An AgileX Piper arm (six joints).
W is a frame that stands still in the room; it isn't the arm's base.
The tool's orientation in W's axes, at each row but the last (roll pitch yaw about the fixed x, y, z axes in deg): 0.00, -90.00, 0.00; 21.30, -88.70, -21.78; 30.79, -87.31, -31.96; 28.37, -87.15, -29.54; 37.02, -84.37, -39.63; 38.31, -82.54, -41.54; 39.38, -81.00, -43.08; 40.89, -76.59, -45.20; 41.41, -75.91, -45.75; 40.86, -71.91, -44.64; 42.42, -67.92, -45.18
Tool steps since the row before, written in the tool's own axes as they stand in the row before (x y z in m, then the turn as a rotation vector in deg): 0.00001, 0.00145, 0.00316, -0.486, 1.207, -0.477; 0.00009, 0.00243, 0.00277, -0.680, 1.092, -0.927; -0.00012, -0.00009, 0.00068, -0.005, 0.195, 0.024; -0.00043, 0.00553, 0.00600, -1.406, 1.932, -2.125; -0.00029, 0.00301, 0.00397, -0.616, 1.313, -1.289; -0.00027, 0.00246, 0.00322, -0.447, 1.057, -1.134; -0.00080, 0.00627, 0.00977, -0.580, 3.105, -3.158; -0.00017, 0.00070, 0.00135, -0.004, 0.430, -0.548; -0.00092, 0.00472, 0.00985, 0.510, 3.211, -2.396; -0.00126, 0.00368, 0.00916, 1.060, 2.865, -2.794; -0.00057, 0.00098, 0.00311, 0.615, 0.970, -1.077
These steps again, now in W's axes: -0.00316, 0.00145, 0.00001, 0.477, 1.207, -0.486; -0.00275, 0.00245, 0.00017, 0.922, 1.090, -0.690; -0.00069, -0.00007, -0.00009, -0.020, 0.196, 0.001; -0.00590, 0.00566, -0.00004, 2.102, 1.923, -1.452; -0.00383, 0.00319, 0.00020, 1.300, 1.292, -0.636; -0.00308, 0.00264, 0.00026, 1.147, 1.031, -0.474; -0.00933, 0.00688, 0.00101, 3.281, 2.961, -0.647; -0.00129, 0.00080, 0.00018, 0.576, 0.391, -0.035; -0.00940, 0.00539, 0.00167, 2.726, 2.924, 0.574; -0.00885, 0.00423, 0.00170, 3.203, 2.452, 0.933; -0.00306, 0.00113, 0.00058, 1.278, 0.760, 0.517
